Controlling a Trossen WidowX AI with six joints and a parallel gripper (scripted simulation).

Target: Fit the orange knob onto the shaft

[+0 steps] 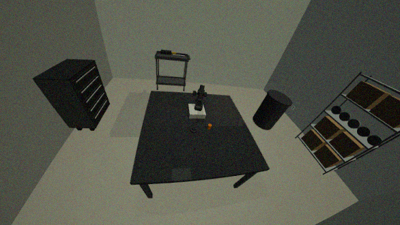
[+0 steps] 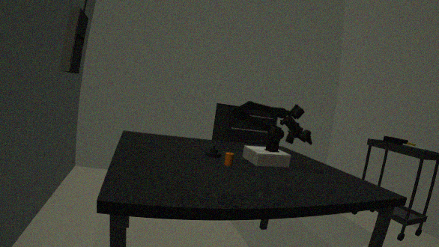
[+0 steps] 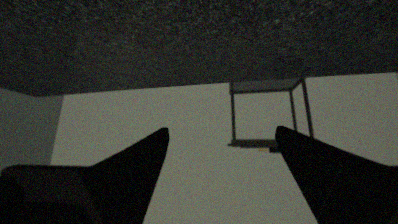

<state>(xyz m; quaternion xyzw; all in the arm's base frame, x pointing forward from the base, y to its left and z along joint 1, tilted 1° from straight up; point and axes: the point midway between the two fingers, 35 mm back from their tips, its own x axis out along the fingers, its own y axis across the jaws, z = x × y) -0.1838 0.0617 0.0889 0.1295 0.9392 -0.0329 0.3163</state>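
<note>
Now: gripper tip 510 mm short of the orange knob and 110 mm above it. Round my gripper tip: round pedestal (510 mm ahead, 190 mm to the right, 110 mm below).
</note>
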